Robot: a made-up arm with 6 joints.
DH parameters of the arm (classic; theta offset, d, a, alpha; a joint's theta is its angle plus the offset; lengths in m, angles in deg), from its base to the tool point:
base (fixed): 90 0.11 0 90
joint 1: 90 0.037 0.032 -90
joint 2: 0 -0.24 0.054 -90
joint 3: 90 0.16 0.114 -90
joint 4: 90 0.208 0.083 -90
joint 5: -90 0.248 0.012 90
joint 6: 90 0.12 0.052 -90
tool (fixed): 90 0.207 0 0
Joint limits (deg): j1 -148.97..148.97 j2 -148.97..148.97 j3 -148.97..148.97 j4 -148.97..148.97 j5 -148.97..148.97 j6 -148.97..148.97
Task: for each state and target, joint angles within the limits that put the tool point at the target. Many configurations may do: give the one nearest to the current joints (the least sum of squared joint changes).
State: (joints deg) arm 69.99 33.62 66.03 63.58 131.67 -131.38
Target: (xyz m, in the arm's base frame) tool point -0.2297 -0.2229 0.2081
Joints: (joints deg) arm 60.93 25.75 65.85 43.10 136.46 -145.74
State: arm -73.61 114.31 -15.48 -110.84 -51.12 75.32
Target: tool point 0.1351 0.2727 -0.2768
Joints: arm -46.13 127.40 2.70 -112.33 -59.64 75.14
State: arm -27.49 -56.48 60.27 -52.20 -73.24 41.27
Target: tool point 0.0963 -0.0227 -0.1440
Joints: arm -50.79 -47.11 73.78 -38.91 -92.89 24.62
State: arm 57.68 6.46 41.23 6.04 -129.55 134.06
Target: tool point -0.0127 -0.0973 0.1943
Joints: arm 91.80 -1.99 76.61 44.53 -146.37 99.13
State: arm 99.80 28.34 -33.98 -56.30 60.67 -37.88
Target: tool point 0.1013 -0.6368 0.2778
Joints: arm 135.30 57.36 -68.65 -100.45 64.90 -54.74
